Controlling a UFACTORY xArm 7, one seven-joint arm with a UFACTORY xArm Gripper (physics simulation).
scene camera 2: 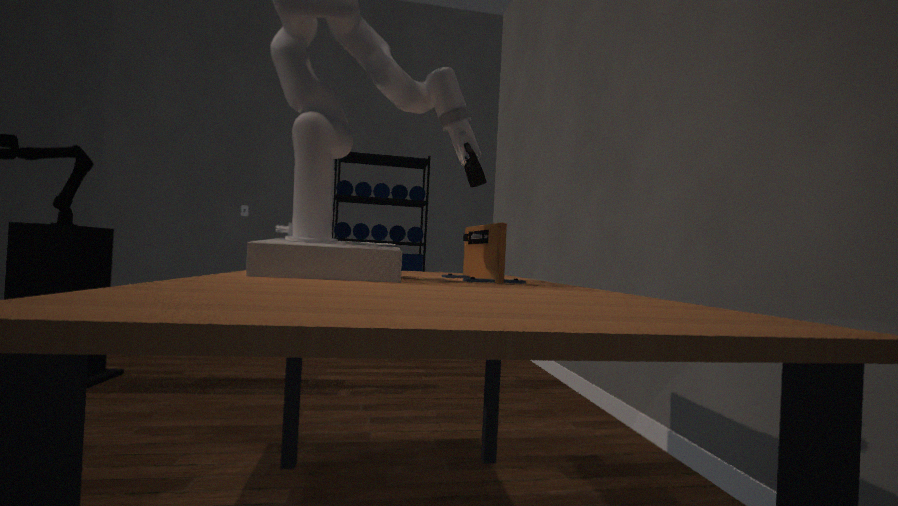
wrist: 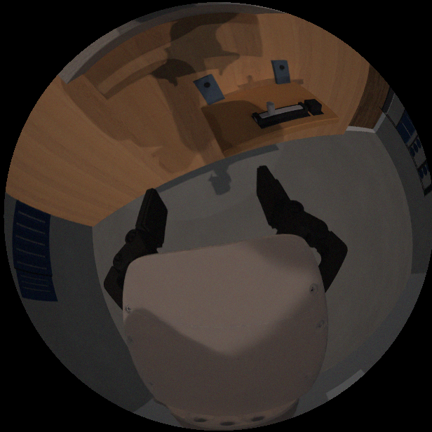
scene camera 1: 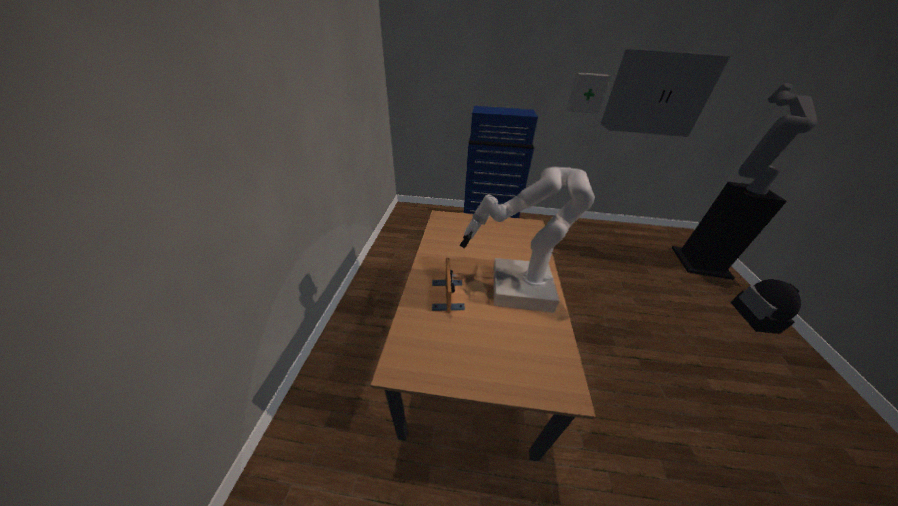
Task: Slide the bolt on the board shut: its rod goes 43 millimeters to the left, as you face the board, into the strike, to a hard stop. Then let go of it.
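Where they show: gripper, fingertip midpoint: (scene camera 2: 478,185) (scene camera 1: 463,242); arm's base, origin of the base link: (scene camera 2: 311,241) (scene camera 1: 534,278).
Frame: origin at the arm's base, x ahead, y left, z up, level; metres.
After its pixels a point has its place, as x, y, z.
Note:
An upright orange board (scene camera 1: 448,289) {0.428, 0.271, 0.074} (scene camera 2: 485,264) {0.456, 0.119, -0.036} (wrist: 240,122) stands on blue feet on the table. A black bolt (scene camera 1: 452,281) {0.426, 0.184, 0.046} (scene camera 2: 478,236) {0.433, 0.130, 0.042} (wrist: 282,115) is mounted on its robot-facing side. In the wrist view, where the board appears upside down, the bolt's grey knob (wrist: 270,107) stands near the end away from the black strike (wrist: 313,106). A narrow gap shows between the bolt's body and the strike; the rod tip is too small to make out. My gripper (scene camera 1: 465,241) {0.410, 0.001, 0.166} (scene camera 2: 476,183) {0.410, 0.001, 0.166} (wrist: 207,188) is open and empty, above the board's height and clear of the bolt.
The table (scene camera 1: 483,358) {0.209, 0.496, -0.083} (scene camera 2: 377,308) {0.226, -0.635, -0.083} carries the arm's pale base block (scene camera 1: 525,295) {0.048, 0.150, 0.009} (scene camera 2: 323,260) {0.065, -0.160, -0.042}, on the bolt side of the board. A grey wall (scene camera 1: 251,157) (scene camera 2: 659,188) rises behind the board. A blue cabinet (scene camera 1: 500,164) (wrist: 32,240) stands past the table's far end.

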